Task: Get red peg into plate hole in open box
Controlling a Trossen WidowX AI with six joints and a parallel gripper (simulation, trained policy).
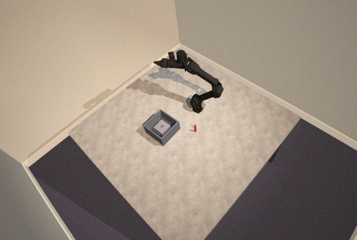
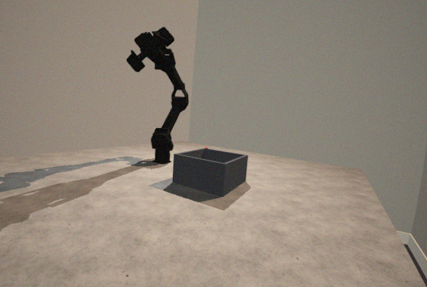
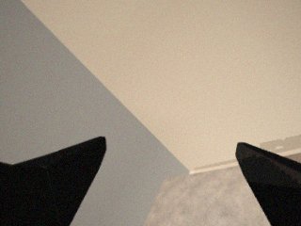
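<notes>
My gripper tip is 6 cm short of the red peg, 36 cm to the right of it and 42 cm above it. Also, from my gripper tip: grey box 21 cm ahead, 16 cm to the left, 43 cm below; then plate 21 cm ahead, 16 cm to the left, 41 cm below.
</notes>
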